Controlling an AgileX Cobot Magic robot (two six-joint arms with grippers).
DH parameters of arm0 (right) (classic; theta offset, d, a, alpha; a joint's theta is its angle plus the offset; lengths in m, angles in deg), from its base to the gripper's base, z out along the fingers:
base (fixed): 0 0 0 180
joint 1: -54.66 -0.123 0 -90
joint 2: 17.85 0 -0.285 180
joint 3: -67.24 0 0.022 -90
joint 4: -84.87 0.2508 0 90
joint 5: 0.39 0 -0.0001 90
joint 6: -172.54 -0.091 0 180
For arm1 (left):
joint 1: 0.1 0.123 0 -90
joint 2: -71.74 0 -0.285 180
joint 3: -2.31 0 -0.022 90
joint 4: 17.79 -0.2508 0 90
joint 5: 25.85 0 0.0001 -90
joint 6: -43.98 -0.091 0 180
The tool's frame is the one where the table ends.
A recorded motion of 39 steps. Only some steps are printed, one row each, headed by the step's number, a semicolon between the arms.
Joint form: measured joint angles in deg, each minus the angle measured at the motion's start. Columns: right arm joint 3, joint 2, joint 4, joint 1, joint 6, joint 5; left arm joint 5, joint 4, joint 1, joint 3, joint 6, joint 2.
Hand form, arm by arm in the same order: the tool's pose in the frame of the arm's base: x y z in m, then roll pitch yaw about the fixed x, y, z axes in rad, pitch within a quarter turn. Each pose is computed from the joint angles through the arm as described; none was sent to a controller.
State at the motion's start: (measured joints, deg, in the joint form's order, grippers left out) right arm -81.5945 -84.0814 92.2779 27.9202 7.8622 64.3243; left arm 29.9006 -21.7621 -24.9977 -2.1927 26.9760 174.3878
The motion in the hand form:
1: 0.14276 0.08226 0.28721 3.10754 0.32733 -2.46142; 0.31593 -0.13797 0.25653 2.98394 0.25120 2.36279
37: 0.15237 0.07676 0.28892 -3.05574 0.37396 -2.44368; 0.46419 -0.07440 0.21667 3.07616 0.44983 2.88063
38: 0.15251 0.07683 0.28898 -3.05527 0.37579 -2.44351; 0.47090 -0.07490 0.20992 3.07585 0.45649 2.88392
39: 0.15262 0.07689 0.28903 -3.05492 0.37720 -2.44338; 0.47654 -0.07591 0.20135 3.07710 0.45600 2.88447
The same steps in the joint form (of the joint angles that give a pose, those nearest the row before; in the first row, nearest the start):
1: 0.00 0.00 -0.98 0.00 -0.94 0.07; 0.17 -0.40 0.35 1.79 0.00 2.23
37: 0.00 0.00 -7.41 0.00 -3.01 -4.07; -6.70 2.24 15.54 29.31 13.10 27.13
38: 0.00 0.00 -7.41 0.00 -3.01 -4.18; -7.43 2.17 15.60 30.67 13.29 28.84
39: 0.00 0.00 -7.41 0.00 -3.01 -4.26; -8.04 2.23 15.60 31.74 13.30 30.55

